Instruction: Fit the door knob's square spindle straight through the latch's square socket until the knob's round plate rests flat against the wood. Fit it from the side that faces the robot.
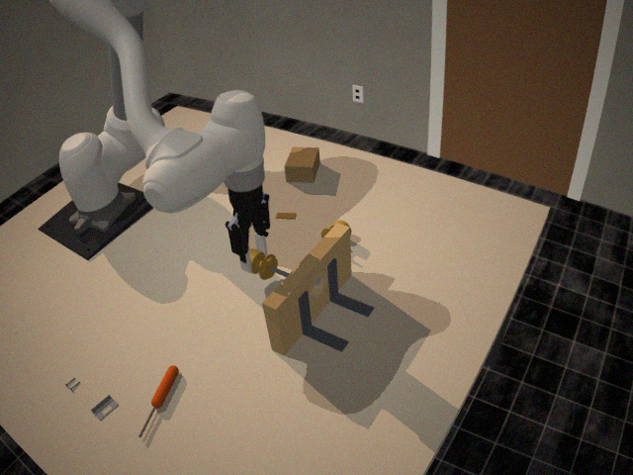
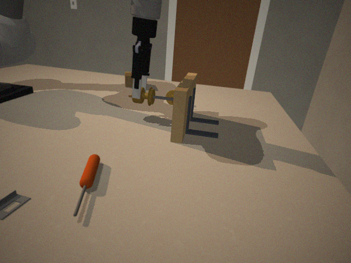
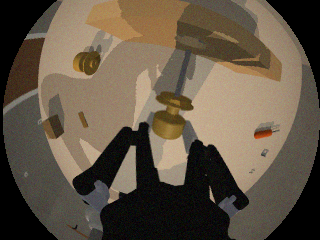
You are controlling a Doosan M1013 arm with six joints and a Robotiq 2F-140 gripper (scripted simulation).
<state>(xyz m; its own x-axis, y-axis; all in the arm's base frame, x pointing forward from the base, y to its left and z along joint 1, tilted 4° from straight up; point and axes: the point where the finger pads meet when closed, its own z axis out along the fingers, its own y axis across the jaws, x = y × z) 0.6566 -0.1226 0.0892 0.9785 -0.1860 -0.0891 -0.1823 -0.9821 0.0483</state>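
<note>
Right now my hand is 4 cm short of the brass door knob, 3 cm above it and 1 cm to the left of it. Also, from my hand: brass round piece 22 cm to the left, 13 cm ahead, 9 cm below; then latch socket 16 cm ahead, 3 cm to the right, 3 cm below; then upright wooden board 16 cm ahead, 3 cm to the right, 3 cm below.
</note>
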